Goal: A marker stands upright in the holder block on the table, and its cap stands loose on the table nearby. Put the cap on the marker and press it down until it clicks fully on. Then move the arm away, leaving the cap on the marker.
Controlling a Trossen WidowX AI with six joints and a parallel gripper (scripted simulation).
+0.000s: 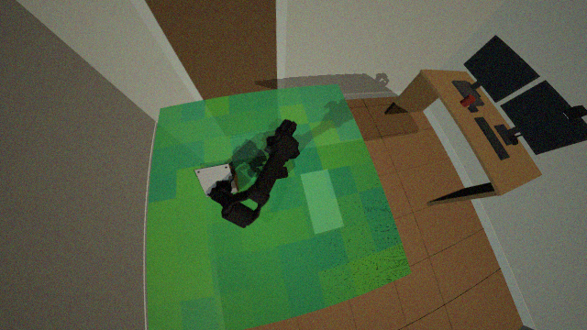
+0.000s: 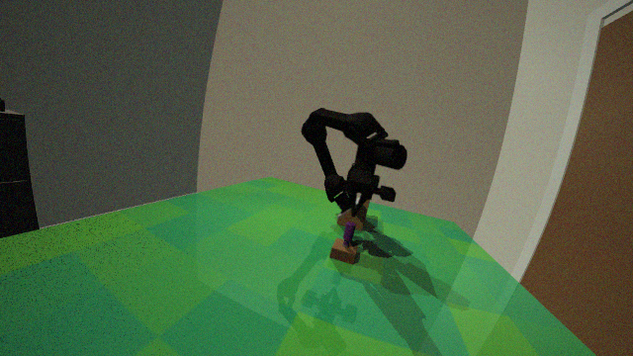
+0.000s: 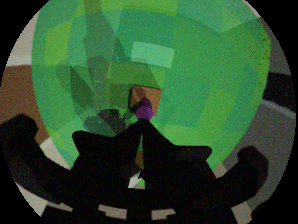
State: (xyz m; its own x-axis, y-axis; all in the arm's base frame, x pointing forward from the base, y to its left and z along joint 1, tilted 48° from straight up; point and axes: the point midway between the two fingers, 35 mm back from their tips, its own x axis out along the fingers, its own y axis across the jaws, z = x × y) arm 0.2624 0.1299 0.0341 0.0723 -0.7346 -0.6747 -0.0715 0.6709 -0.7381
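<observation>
The purple marker cap is 50 mm below my gripper tip.
</observation>
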